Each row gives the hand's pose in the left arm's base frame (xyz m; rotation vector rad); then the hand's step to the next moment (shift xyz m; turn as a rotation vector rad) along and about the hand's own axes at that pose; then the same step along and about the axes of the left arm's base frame.
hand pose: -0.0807 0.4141 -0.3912 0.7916 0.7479 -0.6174
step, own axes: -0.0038 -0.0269 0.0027 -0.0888 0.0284 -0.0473
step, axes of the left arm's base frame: -0.0209 -0.0164 -0.0064 -0.0483 0.0724 0.0580
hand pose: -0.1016 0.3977 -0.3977 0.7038 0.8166 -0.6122
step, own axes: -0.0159 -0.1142 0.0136 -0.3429 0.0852 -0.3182
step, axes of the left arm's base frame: -0.0849 -0.0774 -0.0167 -0.2628 0.3669 0.1497
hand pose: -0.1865 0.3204 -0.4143 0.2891 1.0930 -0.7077
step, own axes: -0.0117 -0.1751 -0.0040 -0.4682 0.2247 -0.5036
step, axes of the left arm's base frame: -0.1201 -0.1245 0.0299 -0.3371 0.6197 0.1600
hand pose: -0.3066 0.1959 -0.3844 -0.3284 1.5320 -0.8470
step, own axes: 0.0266 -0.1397 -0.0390 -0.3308 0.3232 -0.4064
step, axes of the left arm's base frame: -0.0796 -0.1010 0.0722 -0.2411 0.5665 -0.0011
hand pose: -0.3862 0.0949 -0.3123 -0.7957 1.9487 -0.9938
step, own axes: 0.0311 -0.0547 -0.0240 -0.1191 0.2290 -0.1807
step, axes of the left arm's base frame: -0.0263 -0.0433 0.0444 -0.1356 0.2719 -0.0833
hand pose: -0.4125 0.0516 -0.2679 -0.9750 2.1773 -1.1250
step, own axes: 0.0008 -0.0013 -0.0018 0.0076 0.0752 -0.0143
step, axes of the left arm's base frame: -0.0013 -0.0003 0.0020 -0.0422 0.0312 -0.0562
